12 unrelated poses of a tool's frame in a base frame.
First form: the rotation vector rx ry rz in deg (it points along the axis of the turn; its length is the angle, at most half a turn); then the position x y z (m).
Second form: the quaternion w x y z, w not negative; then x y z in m. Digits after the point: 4 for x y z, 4 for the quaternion.
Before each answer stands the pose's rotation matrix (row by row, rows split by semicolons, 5 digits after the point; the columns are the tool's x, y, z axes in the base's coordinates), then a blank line. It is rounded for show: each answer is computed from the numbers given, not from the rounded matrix.
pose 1, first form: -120.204, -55.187, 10.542, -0.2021, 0.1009, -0.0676
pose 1, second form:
0.69913 0.57385 -0.42651; 0.69065 -0.38771 0.61047; 0.18496 -0.72137 -0.66740

0.4013, -0.8298, -0.3810, 0.0728, -0.2021, 0.1009, -0.0676
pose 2, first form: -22.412, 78.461, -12.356, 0.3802, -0.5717, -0.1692
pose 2, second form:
0.19418 -0.07616 0.97801; -0.37305 0.91634 0.14543; -0.90726 -0.39309 0.14952

0.7517, -0.1791, 0.6270, -0.0987, 0.3802, -0.5717, -0.1692
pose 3, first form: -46.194, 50.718, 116.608, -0.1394, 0.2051, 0.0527
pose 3, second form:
-0.51125 -0.82533 -0.23971; 0.38739 -0.47027 0.79295; -0.76717 0.31254 0.56015

0.3803, -0.3158, 0.3467, 0.7971, -0.1394, 0.2051, 0.0527
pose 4, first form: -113.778, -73.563, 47.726, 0.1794, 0.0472, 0.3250
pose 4, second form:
0.32724 0.53537 -0.77865; 0.92924 -0.33192 0.16232; -0.17155 -0.77667 -0.60610

0.3119, -0.7525, -0.4866, 0.3157, 0.1794, 0.0472, 0.3250
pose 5, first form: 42.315, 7.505, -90.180, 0.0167, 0.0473, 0.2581
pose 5, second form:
0.03840 0.92659 -0.37410; -0.85201 -0.16526 -0.49676; -0.52212 0.33781 0.78312

0.6435, 0.3242, 0.0575, -0.6910, 0.0167, 0.0473, 0.2581
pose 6, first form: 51.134, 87.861, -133.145, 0.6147, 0.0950, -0.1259
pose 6, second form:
-0.79221 0.48822 -0.36612; 0.14461 -0.43268 -0.88987; -0.59287 -0.75791 0.27217

0.1087, 0.3034, 0.5214, -0.7901, 0.6147, 0.0950, -0.1259
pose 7, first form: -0.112, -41.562, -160.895, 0.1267, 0.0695, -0.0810
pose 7, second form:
-0.97104 0.23167 -0.05847; -0.23101 -0.84774 0.47746; 0.06105 0.47714 0.87670

0.1203, -0.0007, -0.2483, -0.9612, 0.1267, 0.0695, -0.0810
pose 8, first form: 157.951, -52.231, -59.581, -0.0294, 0.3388, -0.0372
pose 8, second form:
0.59824 -0.50861 -0.61921; -0.54731 -0.82377 0.14786; -0.58529 0.25045 -0.77118

0.0287, 0.8935, -0.2955, -0.3370, -0.0294, 0.3388, -0.0372
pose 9, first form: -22.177, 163.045, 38.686, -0.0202, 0.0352, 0.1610
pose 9, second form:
-0.94762 -0.29433 0.12400; -0.20725 0.86208 0.46245; -0.24301 0.41253 -0.87793

0.0956, -0.1306, 0.9602, 0.2278, -0.0202, 0.0352, 0.1610
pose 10, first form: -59.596, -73.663, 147.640, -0.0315, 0.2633, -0.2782
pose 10, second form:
-0.76637 0.21778 -0.60435; 0.35190 -0.64475 -0.67858; -0.53743 -0.73272 0.41748

0.0399, -0.3394, -0.4196, 0.8409, -0.0315, 0.2633, -0.2782
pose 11, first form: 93.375, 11.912, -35.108, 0.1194, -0.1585, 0.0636
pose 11, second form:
0.83909 0.47386 -0.26719; -0.21342 -0.16503 -0.96292; -0.50038 0.86500 -0.03735

0.6397, 0.7144, 0.0911, -0.2686, 0.1194, -0.1585, 0.0636
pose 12, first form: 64.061, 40.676, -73.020, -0.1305, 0.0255, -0.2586
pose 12, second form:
0.20370 0.96577 -0.16062; -0.37177 -0.07547 -0.92525; -0.90570 0.24818 0.34367

0.6066, 0.4836, 0.3071, -0.5512, -0.1305, 0.0255, -0.2586
